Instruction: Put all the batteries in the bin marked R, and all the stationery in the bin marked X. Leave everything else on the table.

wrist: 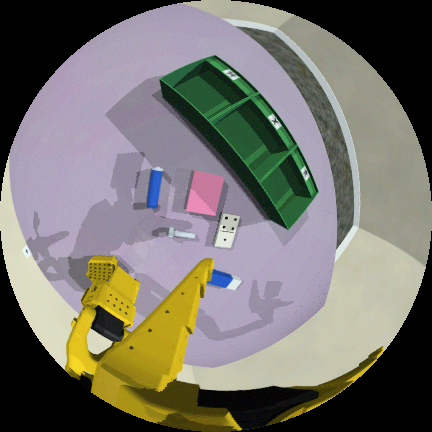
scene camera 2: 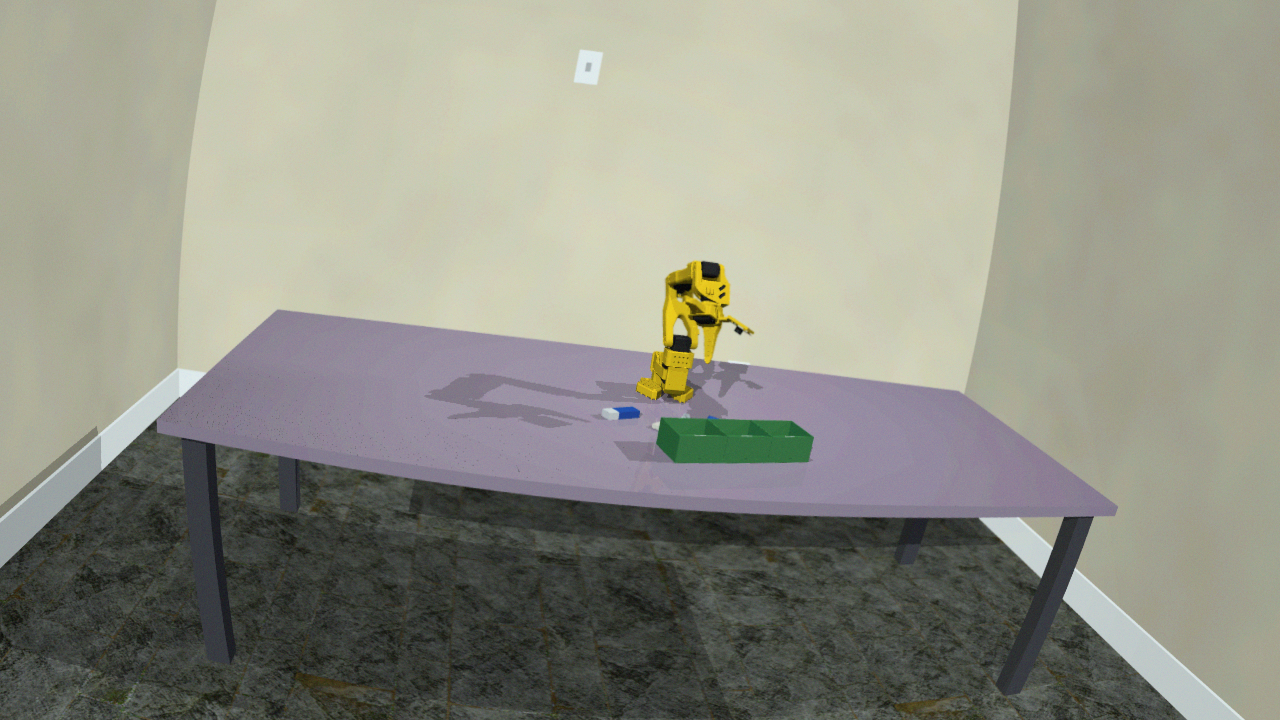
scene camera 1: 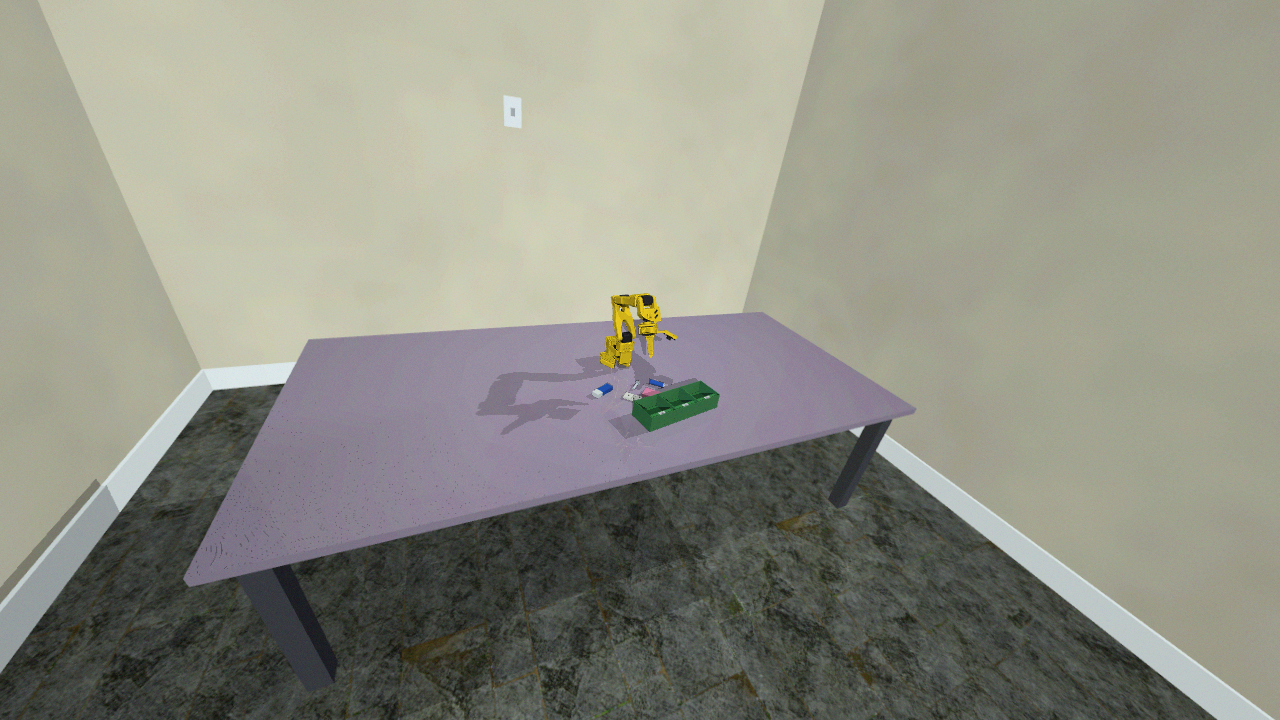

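Pixels of known places: hand, its tool point: [wrist: 212, 266] [scene camera 2: 707, 360] [scene camera 1: 650, 356]; arm's base, origin of its link: [wrist: 118, 274] [scene camera 2: 665, 397] [scene camera 1: 617, 363].
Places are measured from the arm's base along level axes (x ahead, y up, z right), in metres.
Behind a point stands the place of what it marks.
My gripper [scene camera 1: 662, 346] @(z -0.022, x 0.175, y 0.125 m) [scene camera 2: 730, 347] [wrist: 295, 306] is open and empty, above the table. A blue battery [scene camera 1: 657, 383] @(z -0.072, x 0.156, y 0.011 m) [scene camera 2: 712, 417] @(z -0.060, x 0.141, y 0.014 m) [wrist: 154, 188] @(z -0.072, x 0.151, y 0.014 m) with a silvery end lies left of the pink block in the wrist view. A pink block [scene camera 1: 649, 392] @(z -0.026, x 0.195, y 0.010 m) [wrist: 205, 193] @(z -0.032, x 0.200, y 0.010 m), like a sticky-note pad, lies flat. A blue and white eraser [scene camera 1: 603, 390] @(z 0.107, x 0.157, y 0.013 m) [scene camera 2: 621, 412] @(z 0.108, x 0.161, y 0.012 m) [wrist: 225, 280] @(z 0.107, x 0.153, y 0.013 m) lies just beyond the fixed jaw's tip in the wrist view, partly hidden by it. The green bin [scene camera 1: 684, 413] @(z -0.070, x 0.328, y 0.022 m) [scene camera 2: 747, 447] @(z -0.076, x 0.326, y 0.028 m) [wrist: 210, 129] @(z -0.095, x 0.238, y 0.035 m) has three compartments; the R label [wrist: 305, 173] @(z 0.008, x 0.335, y 0.042 m) marks an end one, the X label [wrist: 274, 121] @(z -0.075, x 0.317, y 0.042 m) the middle.
A white domino [scene camera 1: 631, 396] @(z 0.034, x 0.198, y 0.007 m) [scene camera 2: 657, 426] @(z 0.049, x 0.197, y 0.005 m) [wrist: 227, 230] @(z 0.030, x 0.200, y 0.007 m) lies between the pink block and the eraser. A grey bolt [scene camera 1: 636, 385] @(z -0.004, x 0.146, y 0.007 m) [wrist: 182, 233] @(z -0.003, x 0.146, y 0.008 m) lies left of the domino in the wrist view. The H label [wrist: 230, 74] @(z -0.157, x 0.300, y 0.042 m) marks the bin's other end compartment.
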